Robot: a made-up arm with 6 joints.
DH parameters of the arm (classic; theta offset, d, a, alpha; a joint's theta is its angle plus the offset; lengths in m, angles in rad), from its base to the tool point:
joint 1: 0 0.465 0 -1.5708
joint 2: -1.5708 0 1.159 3.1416
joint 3: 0 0 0 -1.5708
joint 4: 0 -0.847 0 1.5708
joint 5: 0 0.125 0 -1.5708
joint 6: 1.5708 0 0 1.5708
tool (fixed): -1.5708 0 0 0
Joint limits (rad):
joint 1: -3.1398..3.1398
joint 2: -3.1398..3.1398
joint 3: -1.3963..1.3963
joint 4: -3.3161..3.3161
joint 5: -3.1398..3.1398
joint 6: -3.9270..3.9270
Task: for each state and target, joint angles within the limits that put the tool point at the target. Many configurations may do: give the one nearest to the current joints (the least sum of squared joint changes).
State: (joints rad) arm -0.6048 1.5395 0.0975 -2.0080 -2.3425 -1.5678
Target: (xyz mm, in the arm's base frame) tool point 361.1 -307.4 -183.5
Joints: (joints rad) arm -0.7944 1.6825 -0.6685 -1.9154 -2.3425 -1.5678
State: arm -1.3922 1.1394 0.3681 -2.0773 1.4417 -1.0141
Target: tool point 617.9 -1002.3 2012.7
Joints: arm -1.0774 0.4252 1.1617 -2.1600 1.4417 -1.0141
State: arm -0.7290 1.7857 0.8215 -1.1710 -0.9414 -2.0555
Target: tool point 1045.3 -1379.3 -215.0
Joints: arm -0.8931 1.6094 0.9056 -1.1549 -0.9414 -2.0555
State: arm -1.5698 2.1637 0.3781 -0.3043 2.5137 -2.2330
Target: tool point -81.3 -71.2 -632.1
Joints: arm -1.3688 2.3216 -0.3546 -0.7206 2.5137 -2.2330
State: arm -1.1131 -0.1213 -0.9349 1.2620 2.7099 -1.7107
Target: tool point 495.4 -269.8 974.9
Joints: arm -0.4617 0.0050 -1.0003 1.4031 2.7099 -1.7107
